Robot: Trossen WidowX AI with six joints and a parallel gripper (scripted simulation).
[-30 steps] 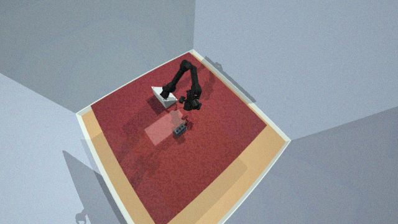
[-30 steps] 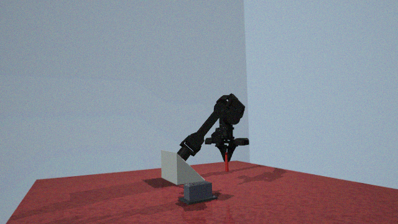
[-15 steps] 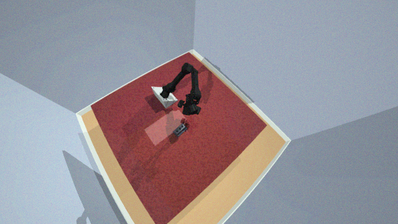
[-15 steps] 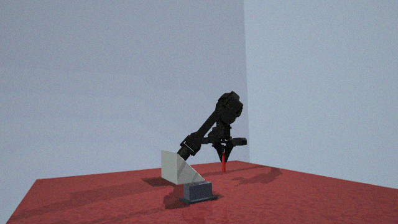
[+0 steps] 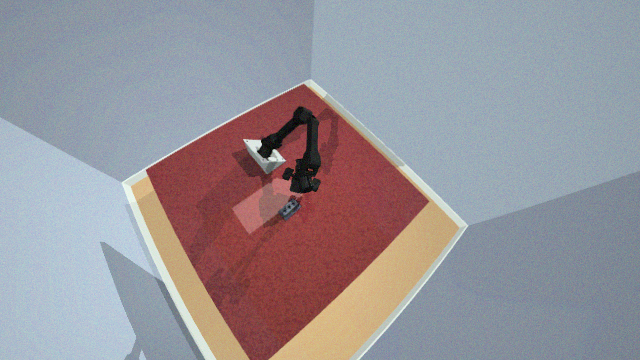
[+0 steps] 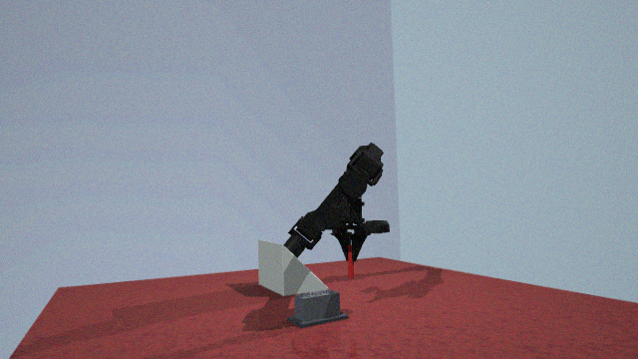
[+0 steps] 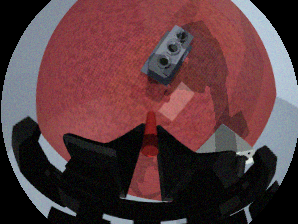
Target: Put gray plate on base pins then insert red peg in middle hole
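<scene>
Now: gripper tip 120 mm to the left of the gray plate, 70 mm above it and 20 mm short of it. Round my gripper tip: red peg (right at my gripper tip); then dark base (120 mm to the right, 110 mm below, 20 mm ahead).
</scene>
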